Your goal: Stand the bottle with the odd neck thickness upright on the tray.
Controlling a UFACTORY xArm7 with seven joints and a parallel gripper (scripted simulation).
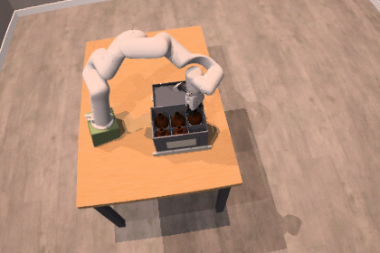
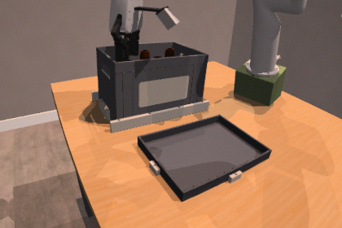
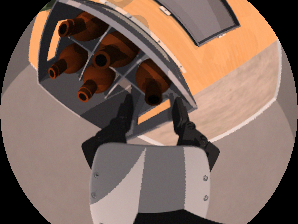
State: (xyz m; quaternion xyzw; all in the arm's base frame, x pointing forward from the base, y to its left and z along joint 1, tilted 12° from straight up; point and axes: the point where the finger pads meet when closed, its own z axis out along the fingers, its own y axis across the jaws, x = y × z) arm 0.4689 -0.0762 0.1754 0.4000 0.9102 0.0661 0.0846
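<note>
My gripper is now 10 cm above the glass bottle. The rest, counted from my hand: crate (9 cm behind, 4 cm to the right, 10 cm below); then dark tray (9 cm behind, 23 cm to the left, 17 cm below).
</note>
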